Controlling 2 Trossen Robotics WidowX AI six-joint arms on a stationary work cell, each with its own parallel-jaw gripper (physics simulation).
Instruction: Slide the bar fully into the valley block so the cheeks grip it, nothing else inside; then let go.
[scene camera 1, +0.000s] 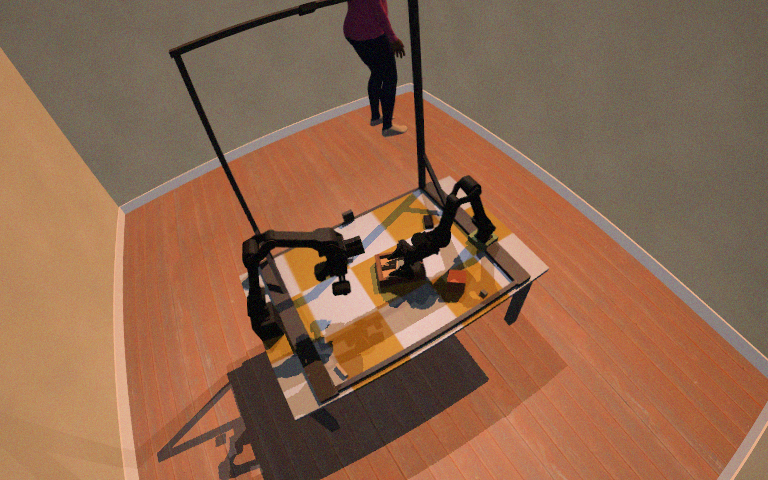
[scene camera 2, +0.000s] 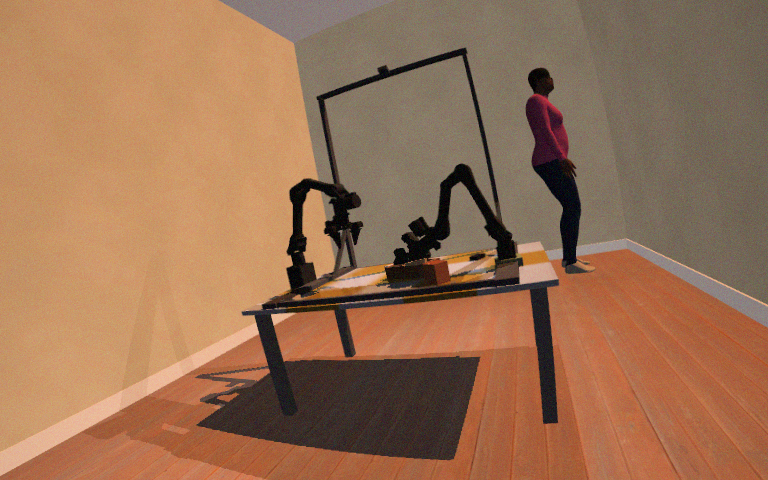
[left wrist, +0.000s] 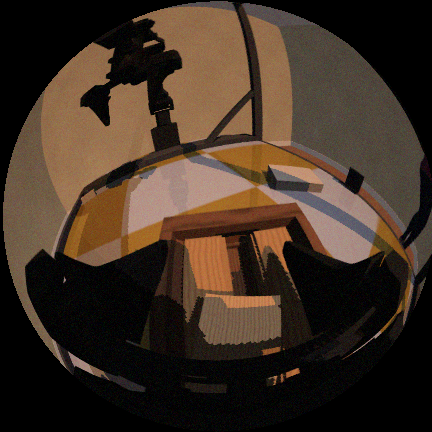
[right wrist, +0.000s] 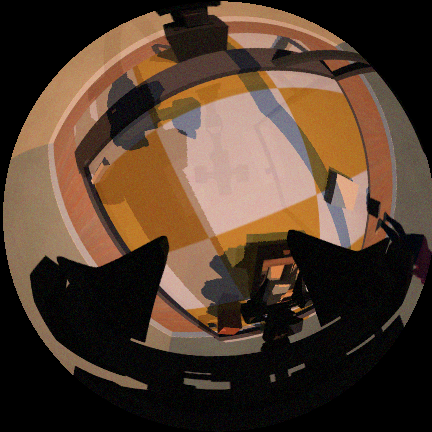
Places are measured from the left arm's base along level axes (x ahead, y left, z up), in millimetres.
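Pixels of known places: left gripper, fingertip midpoint: (scene camera 1: 388, 266) (left wrist: 227, 247) (right wrist: 285, 274); right gripper, fingertip midpoint: (scene camera 2: 347, 246) (left wrist: 127, 115) (right wrist: 229, 239); left arm's base, origin of the base link: (scene camera 1: 483, 236) (scene camera 2: 507, 257); right arm's base, origin of the base link: (scene camera 1: 261, 314) (scene camera 2: 299, 265) (left wrist: 163, 124).
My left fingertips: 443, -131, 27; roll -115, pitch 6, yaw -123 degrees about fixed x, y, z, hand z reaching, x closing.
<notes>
For each thing: its top centre in the pictures, then the offset to it from my left fingertips, as dx, dy, dz.
- reddish-brown wooden housing, middle of its top: (left wrist: 258, 315) (right wrist: 283, 286) (scene camera 1: 399, 263) (scene camera 2: 412, 262) -51, +12, -6
- pale grained piece, middle of its top: (left wrist: 234, 373) (right wrist: 275, 300) (scene camera 1: 408, 262) (scene camera 2: 415, 259) -72, +45, +11
- orange-red block, middle of its top: (right wrist: 228, 330) (scene camera 2: 434, 262) (scene camera 1: 456, 276) -175, +229, +17
- pale-topped block, middle of its top: (left wrist: 295, 172) (right wrist: 346, 193) +76, -229, -37
- small dark box, middle of its top: (left wrist: 357, 171) (right wrist: 378, 210) (scene camera 1: 347, 212) -45, -389, -1
The valley block looks to be the reddish-brown wooden housing (scene camera 1: 377, 272) (scene camera 2: 402, 275) (left wrist: 230, 220) near the table's middle, with two light cheeks (left wrist: 207, 262) (left wrist: 272, 240) and a dark slot between them. A pale grained piece (left wrist: 241, 322), which looks like the bar, lies low between my left fingers at the slot's near end; how deep it sits cannot be told. My left gripper (scene camera 1: 400, 263) (scene camera 2: 400, 256) (left wrist: 227, 247) is open, low over the housing, its fingers on both sides of the slot. My right gripper (scene camera 1: 333, 280) (scene camera 2: 344, 240) (right wrist: 229, 239) is open and empty, high above the table.
An orange-red block (scene camera 1: 455, 277) (scene camera 2: 437, 271) (right wrist: 229, 330) stands close beside the housing. A pale-topped block (left wrist: 297, 175) (right wrist: 345, 192) lies beyond it. A small dark box (scene camera 1: 347, 216) (left wrist: 355, 180) is at the table's far edge. A person (scene camera 1: 382, 56) (scene camera 2: 549, 135) stands behind.
</notes>
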